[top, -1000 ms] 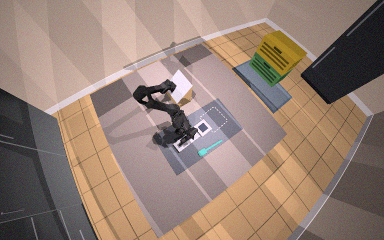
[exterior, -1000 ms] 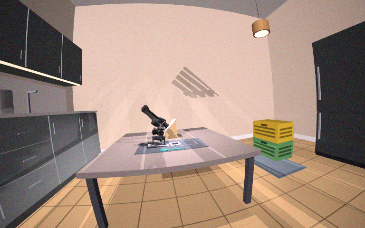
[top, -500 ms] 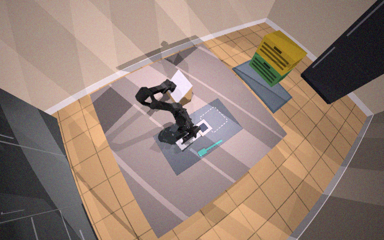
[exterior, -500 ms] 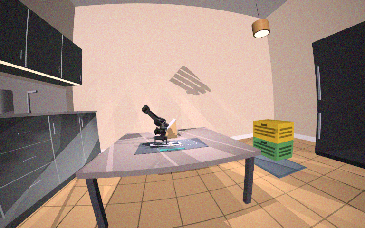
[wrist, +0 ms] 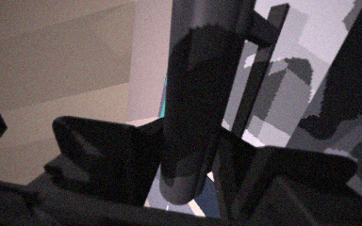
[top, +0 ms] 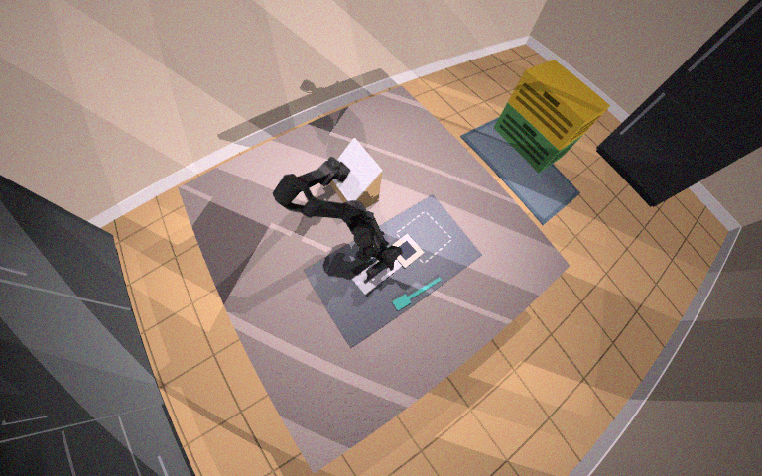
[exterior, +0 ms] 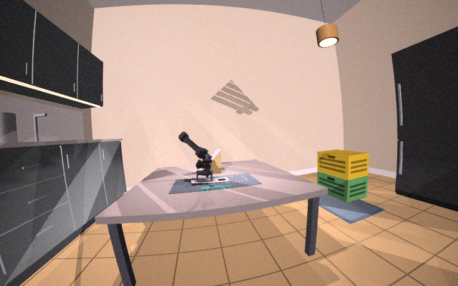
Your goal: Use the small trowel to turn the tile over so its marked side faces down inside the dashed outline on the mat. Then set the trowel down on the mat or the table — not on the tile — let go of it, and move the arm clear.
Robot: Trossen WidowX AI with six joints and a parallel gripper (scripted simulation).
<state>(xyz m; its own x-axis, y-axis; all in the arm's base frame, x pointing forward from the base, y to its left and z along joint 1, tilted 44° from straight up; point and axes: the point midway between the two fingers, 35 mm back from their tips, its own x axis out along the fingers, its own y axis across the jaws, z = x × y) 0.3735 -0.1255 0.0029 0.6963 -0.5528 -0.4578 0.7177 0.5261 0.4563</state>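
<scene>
Now: the grey mat 1 cm behind my gripper tip, 5 cm to the left of it and 8 cm below it. Round my gripper tip: tile 2 cm behind, 11 cm to the left, 5 cm below; teal trowel 13 cm ahead, 1 cm to the left, 5 cm below.
</scene>
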